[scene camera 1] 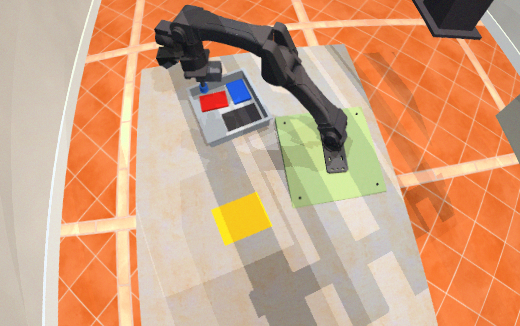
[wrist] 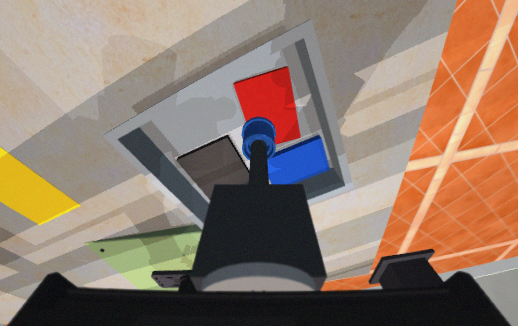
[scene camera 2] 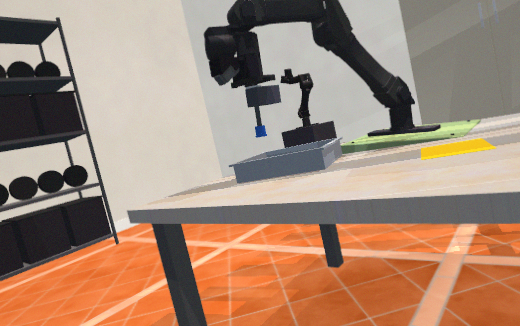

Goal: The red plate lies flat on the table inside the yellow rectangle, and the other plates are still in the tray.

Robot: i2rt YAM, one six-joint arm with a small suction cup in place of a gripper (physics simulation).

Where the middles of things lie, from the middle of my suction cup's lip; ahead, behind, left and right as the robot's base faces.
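Distances from my suction cup: grey tray (scene camera 2: 315,156), 90 mm below, 70 mm behind and 20 mm to the left; black plate (wrist: 218,162), 100 mm below, 120 mm behind and 60 mm to the left; blue plate (wrist: 306,159), 100 mm below, 110 mm behind and 60 mm to the right; red plate (wrist: 269,95), 100 mm below, 20 mm behind and 20 mm to the right.
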